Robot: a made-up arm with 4 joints.
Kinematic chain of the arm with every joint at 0, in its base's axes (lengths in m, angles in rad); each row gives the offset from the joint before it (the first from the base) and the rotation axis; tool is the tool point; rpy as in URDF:
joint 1: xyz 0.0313 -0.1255 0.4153 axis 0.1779 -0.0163 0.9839
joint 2: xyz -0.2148 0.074 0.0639 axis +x
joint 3: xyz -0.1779 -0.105 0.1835 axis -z
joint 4: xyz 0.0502 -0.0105 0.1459 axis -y
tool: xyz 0.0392 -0.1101 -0.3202 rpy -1.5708 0 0
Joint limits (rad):
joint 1: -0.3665..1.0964
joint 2: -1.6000..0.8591
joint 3: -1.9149..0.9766
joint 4: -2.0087..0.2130
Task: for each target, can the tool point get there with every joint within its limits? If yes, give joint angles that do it. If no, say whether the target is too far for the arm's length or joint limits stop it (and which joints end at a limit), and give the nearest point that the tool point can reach.
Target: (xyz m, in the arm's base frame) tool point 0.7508 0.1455 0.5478
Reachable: no: joint limits stop it (at a limit: joint 1, joint 3) | nearest point 0.3201 -0.5043 0.4630 | short by 0.784 m
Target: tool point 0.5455 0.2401 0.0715
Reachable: no: joint limits stop it (at a limit: joint 1, joint 2, joint 3) | nearest point 0.1918 -0.4236 0.3292 | short by 0.795 m
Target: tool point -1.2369 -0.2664 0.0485
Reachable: no: too far | nearest point -0.7726 -0.2250 0.4471 | short by 0.613 m
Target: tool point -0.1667 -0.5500 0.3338
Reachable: yes | joints 0.8009 0.5584 -0.3685 -0.6135
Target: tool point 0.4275 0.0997 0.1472
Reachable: no: joint limits stop it (at a limit: joint 1, joint 2, joint 3) | nearest point 0.1782 -0.4179 0.3259 | short by 0.602 m
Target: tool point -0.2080 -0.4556 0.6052
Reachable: yes | joints 0.6775 -0.7192 -0.0391 -0.2601
